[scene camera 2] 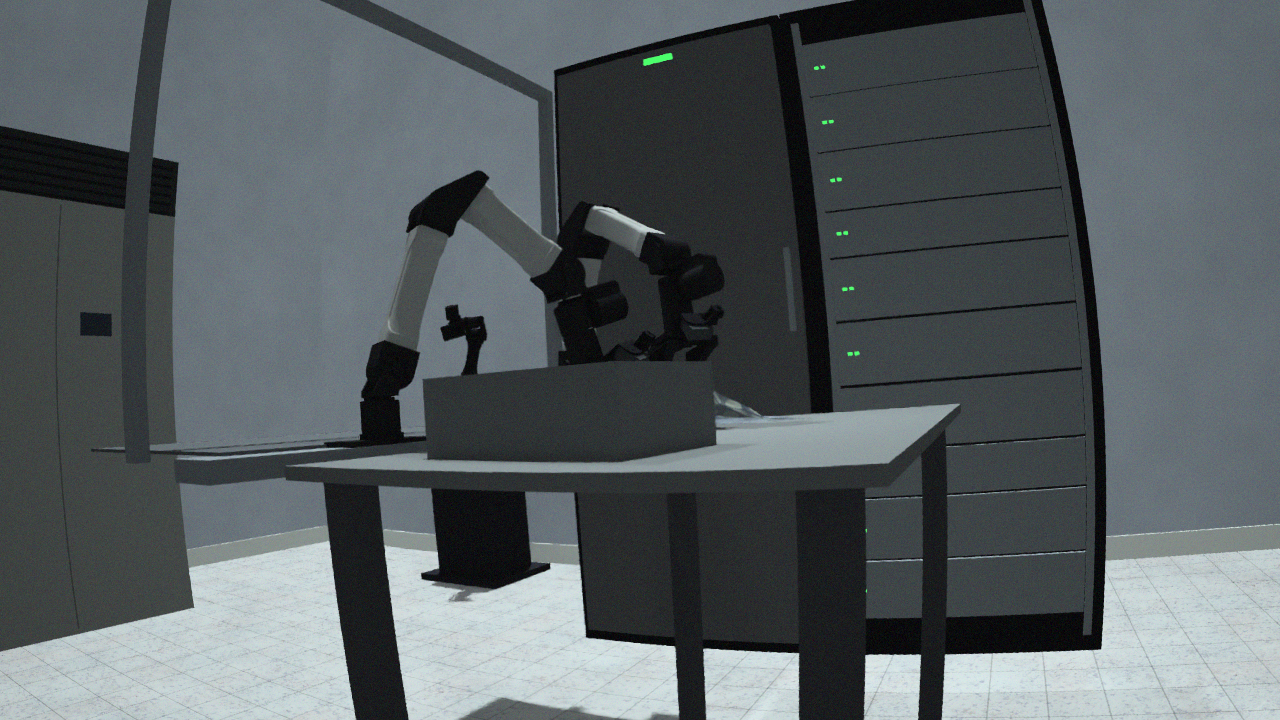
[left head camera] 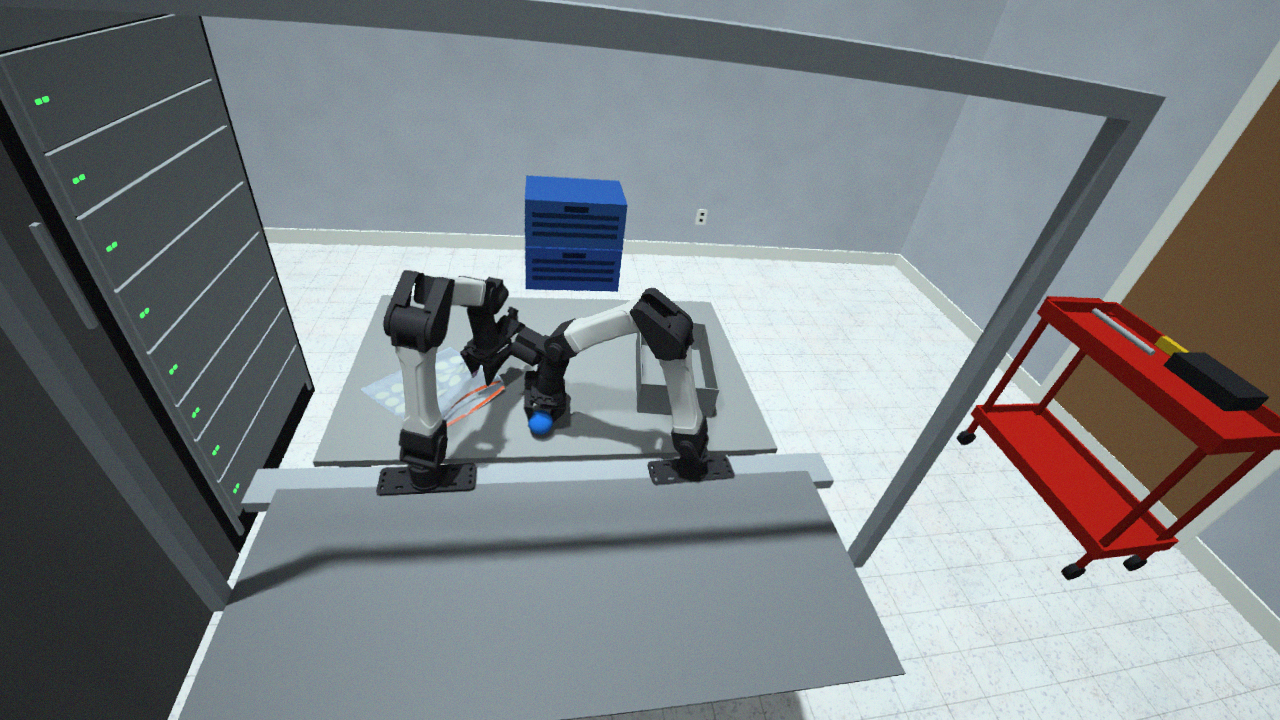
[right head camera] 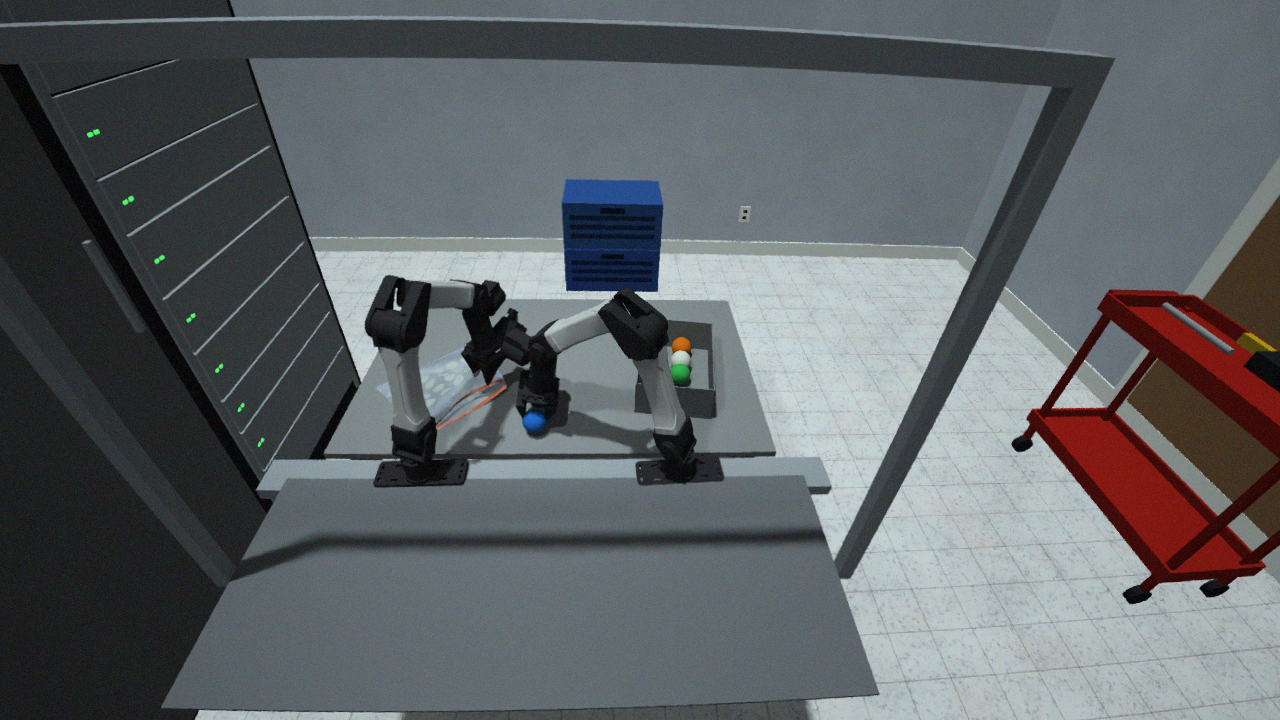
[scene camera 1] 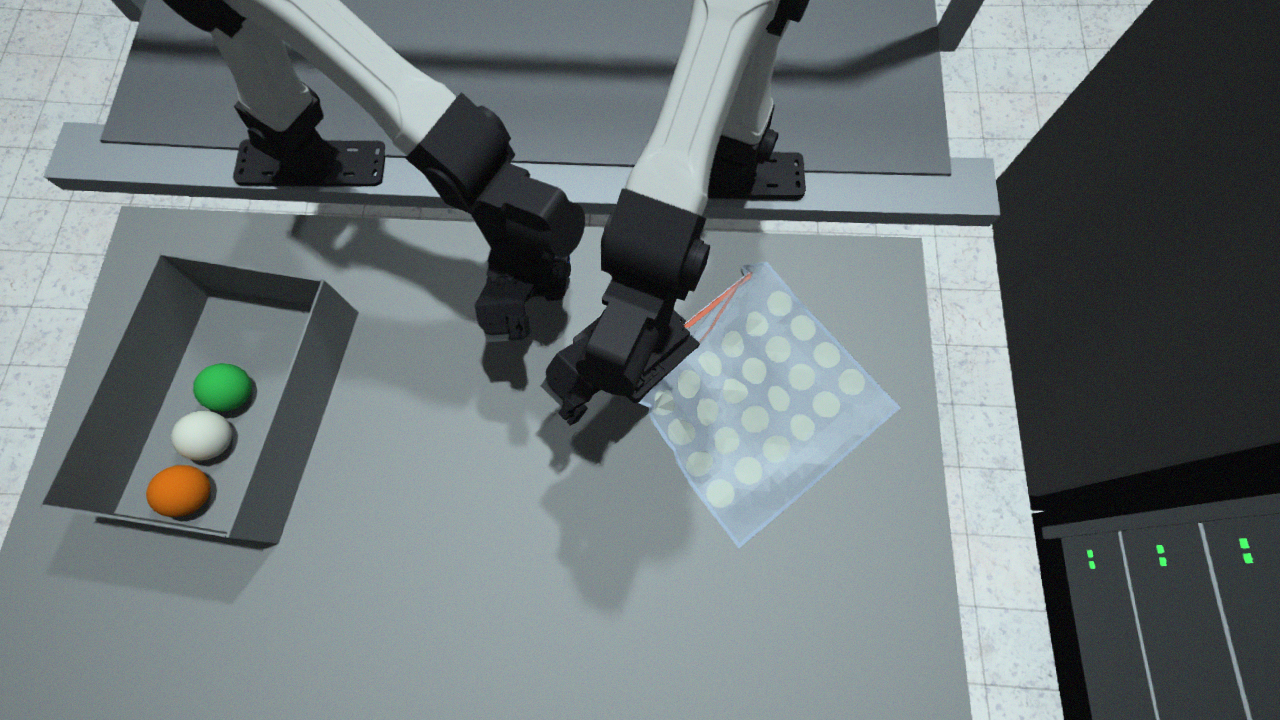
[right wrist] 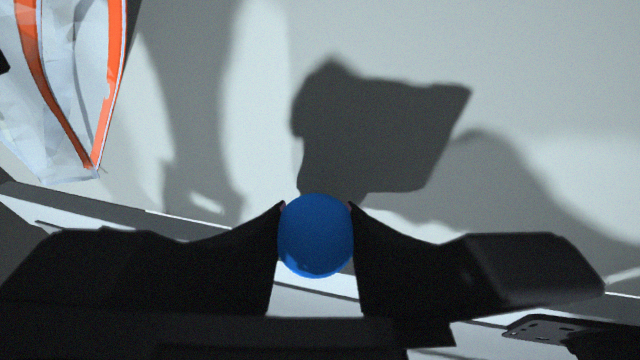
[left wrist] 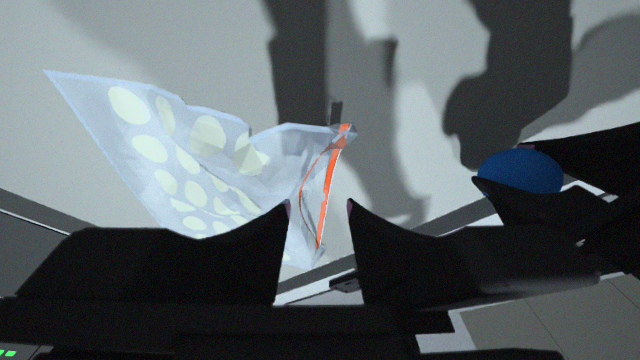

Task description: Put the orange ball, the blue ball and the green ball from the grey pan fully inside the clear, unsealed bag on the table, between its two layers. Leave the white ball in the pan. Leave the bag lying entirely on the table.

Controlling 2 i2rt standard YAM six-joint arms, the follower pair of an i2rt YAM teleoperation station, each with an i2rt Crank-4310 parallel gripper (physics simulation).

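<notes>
The clear bag (scene camera 1: 769,385) (left wrist: 150,145) (right wrist: 55,145) lies on the table, its orange-edged mouth partly open toward the blue ball. The blue ball (left head camera: 540,422) (right head camera: 534,421) (left wrist: 520,171) (right wrist: 315,235) is between the fingertips of my right gripper (right wrist: 316,204), which is shut on it above the table, beside the bag's mouth. My left gripper (left wrist: 318,201) is open and empty, above the table near the bag. The orange ball (right head camera: 681,344) (scene camera 1: 179,490), white ball (right head camera: 680,359) (scene camera 1: 202,436) and green ball (right head camera: 680,375) (scene camera 1: 222,387) lie in a row in the grey pan (right head camera: 701,402) (scene camera 1: 299,420).
The two arms stand close together over the middle of the table (scene camera 1: 465,608). The mounting beam (scene camera 1: 537,192) runs along the table's edge on the robot's side. A dark cabinet (scene camera 1: 1154,295) stands at the right in scene camera 1. A red cart (left head camera: 1074,344) stands at the right in the left head camera.
</notes>
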